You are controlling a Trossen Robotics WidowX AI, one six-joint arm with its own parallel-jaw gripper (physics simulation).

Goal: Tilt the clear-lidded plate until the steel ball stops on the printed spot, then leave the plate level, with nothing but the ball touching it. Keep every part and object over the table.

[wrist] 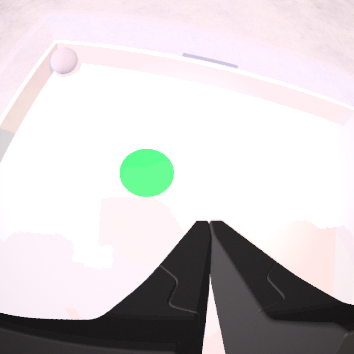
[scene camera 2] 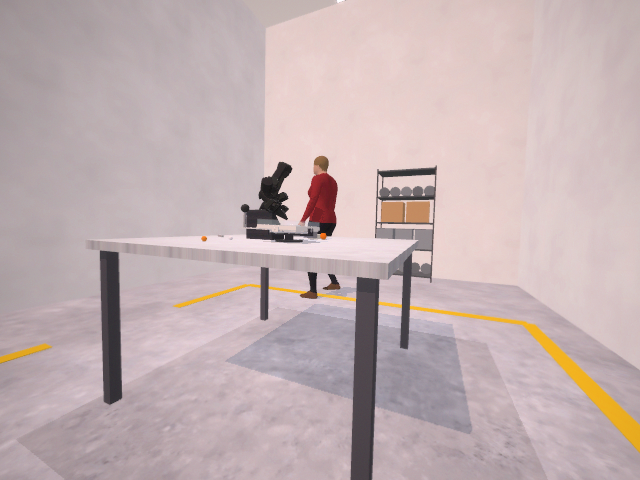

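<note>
The white, clear-lidded plate (scene camera 2: 268, 226) (wrist: 250, 165) stands on a dark support on the table; in the wrist view its raised walls show at the top and left. The steel ball (wrist: 64, 60) rests in the plate's upper left corner in the wrist view, apart from the spot. The green printed spot (wrist: 146, 173) lies left of centre in the wrist view. My gripper (scene camera 2: 285, 217) (wrist: 207, 232) is shut and empty. Its tips are over the plate, below and right of the spot in the wrist view; whether they touch the lid I cannot tell. The ball cannot be made out in the scene view.
An orange ball (scene camera 2: 204, 238) lies on the table (scene camera 2: 170, 246) left of the plate, and another orange ball (scene camera 2: 323, 236) lies to its right. Small grey bits (scene camera 2: 221, 235) lie left of the plate. A person in red (scene camera 2: 323, 198) stands behind the table.
</note>
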